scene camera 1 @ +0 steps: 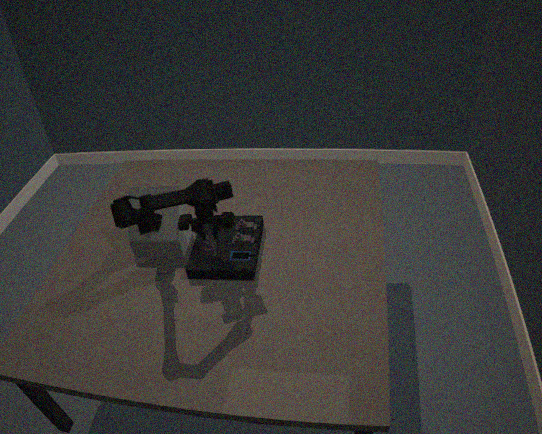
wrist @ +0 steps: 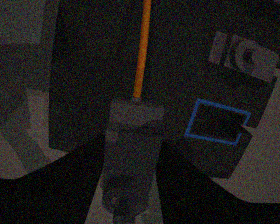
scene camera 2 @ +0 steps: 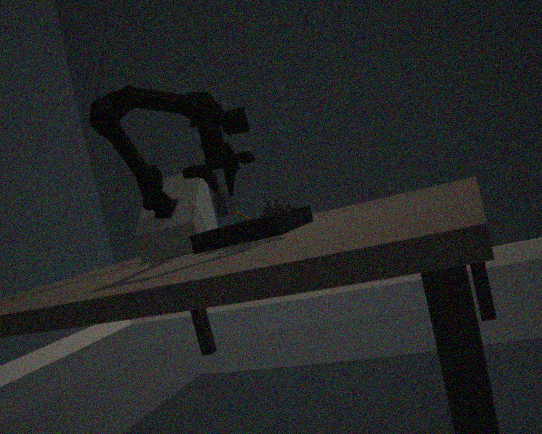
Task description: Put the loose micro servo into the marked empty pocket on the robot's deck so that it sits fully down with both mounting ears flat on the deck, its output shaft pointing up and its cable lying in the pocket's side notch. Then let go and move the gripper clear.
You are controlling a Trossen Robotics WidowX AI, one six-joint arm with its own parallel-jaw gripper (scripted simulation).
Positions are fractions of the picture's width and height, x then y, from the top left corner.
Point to a dark deck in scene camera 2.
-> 0.43,0.54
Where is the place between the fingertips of the gripper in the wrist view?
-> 0.47,0.65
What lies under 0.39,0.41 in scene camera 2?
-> The gripper.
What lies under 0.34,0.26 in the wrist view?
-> A dark deck.
